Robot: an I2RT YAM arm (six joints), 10 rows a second.
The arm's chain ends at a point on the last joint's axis. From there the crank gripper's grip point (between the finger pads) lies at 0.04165 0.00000 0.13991 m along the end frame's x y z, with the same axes.
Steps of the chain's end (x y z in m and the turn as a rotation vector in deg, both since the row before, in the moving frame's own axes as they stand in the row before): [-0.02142, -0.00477, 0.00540, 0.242, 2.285, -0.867]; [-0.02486, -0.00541, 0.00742, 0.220, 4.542, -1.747]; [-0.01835, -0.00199, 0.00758, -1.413, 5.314, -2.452]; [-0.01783, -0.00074, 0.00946, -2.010, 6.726, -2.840]
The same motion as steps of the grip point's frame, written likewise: [-0.01588, -0.00603, 0.00363, 0.242, 2.285, -0.867]; [-0.01394, -0.00738, 0.00368, 0.220, 4.542, -1.747]; [-0.00554, -0.00065, 0.00310, -1.413, 5.314, -2.452]; [-0.00167, 0.00160, 0.00357, -2.010, 6.726, -2.840]
